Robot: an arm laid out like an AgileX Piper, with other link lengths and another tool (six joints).
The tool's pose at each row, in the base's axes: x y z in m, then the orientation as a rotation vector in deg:
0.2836, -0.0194, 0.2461, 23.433, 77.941, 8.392
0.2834, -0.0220, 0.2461, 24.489, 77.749, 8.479
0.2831, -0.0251, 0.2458, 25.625, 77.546, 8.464
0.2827, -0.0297, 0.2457, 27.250, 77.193, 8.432
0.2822, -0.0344, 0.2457, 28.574, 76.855, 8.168
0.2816, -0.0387, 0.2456, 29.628, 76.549, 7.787
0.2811, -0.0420, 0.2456, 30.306, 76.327, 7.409
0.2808, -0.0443, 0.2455, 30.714, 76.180, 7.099
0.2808, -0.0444, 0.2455, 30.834, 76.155, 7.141
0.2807, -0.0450, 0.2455, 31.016, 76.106, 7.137
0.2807, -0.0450, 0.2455, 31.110, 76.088, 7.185
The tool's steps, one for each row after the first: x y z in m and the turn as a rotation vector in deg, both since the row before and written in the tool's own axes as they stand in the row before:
-0.0009, -0.0024, 0.0003, 0.682, -0.144, 0.702
-0.0009, -0.0030, 0.0003, 0.796, -0.169, 0.679
-0.0016, -0.0043, 0.0006, 1.137, -0.296, 0.974
-0.0019, -0.0043, 0.0007, 1.053, -0.337, 0.637
-0.0017, -0.0040, 0.0005, 0.928, -0.339, 0.396
-0.0014, -0.0030, 0.0004, 0.667, -0.272, 0.168
-0.0009, -0.0021, 0.0004, 0.445, -0.196, 0.047
0.0000, -0.0001, 0.0000, 0.061, -0.007, 0.102
-0.0003, -0.0005, 0.0001, 0.128, -0.038, 0.110
0.0000, 0.0000, 0.0000, 0.040, 0.000, 0.090

